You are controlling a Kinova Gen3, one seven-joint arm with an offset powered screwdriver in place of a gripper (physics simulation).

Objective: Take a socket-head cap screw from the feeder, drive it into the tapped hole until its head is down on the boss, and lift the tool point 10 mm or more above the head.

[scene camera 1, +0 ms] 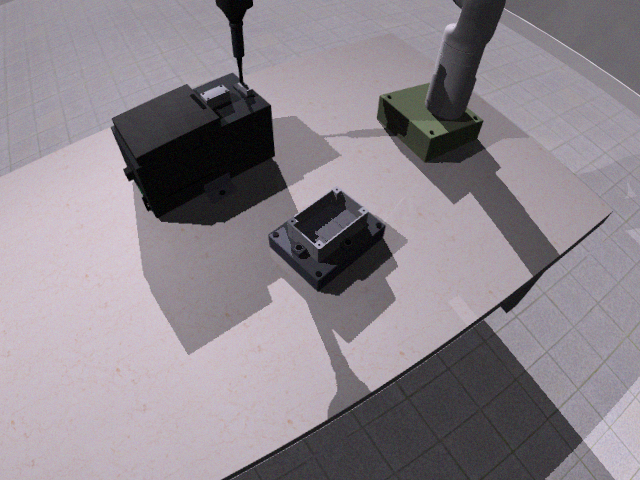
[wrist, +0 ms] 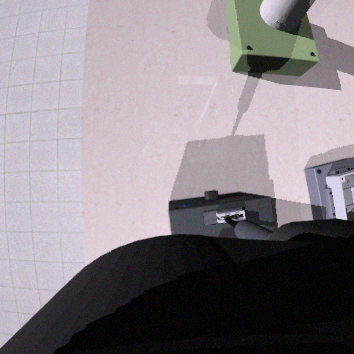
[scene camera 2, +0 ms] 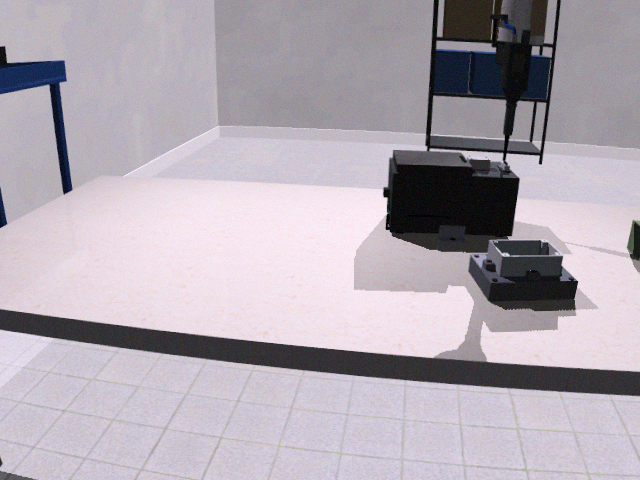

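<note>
The black feeder (scene camera 1: 201,149) (scene camera 2: 449,198) (wrist: 192,220) stands on the table with a small light outlet block (scene camera 1: 249,93) (scene camera 2: 505,167) (wrist: 239,215) on its lower top. My gripper, the dark screwdriver (scene camera 1: 241,82) (scene camera 2: 505,158) (wrist: 228,219), points down with its thin tip at this outlet, touching or just above it. No screw can be made out at the tip. The open grey housing (scene camera 1: 330,246) (scene camera 2: 524,264) (wrist: 340,197) sits on a dark base plate (scene camera 1: 310,271) (scene camera 2: 532,290) (wrist: 316,192). Small round bosses (scene camera 1: 298,248) (scene camera 2: 488,264) stand at its sides; I cannot tell which hole is tapped.
The green block (scene camera 1: 418,124) (scene camera 2: 634,240) (wrist: 275,45) carries the arm's base at the right of scene camera 1's view. The feeder has a raised cover (scene camera 1: 165,121) (scene camera 2: 426,158) beside the outlet. A shelf rack (scene camera 2: 430,111) and a blue bench (scene camera 2: 33,73) stand beyond the table.
</note>
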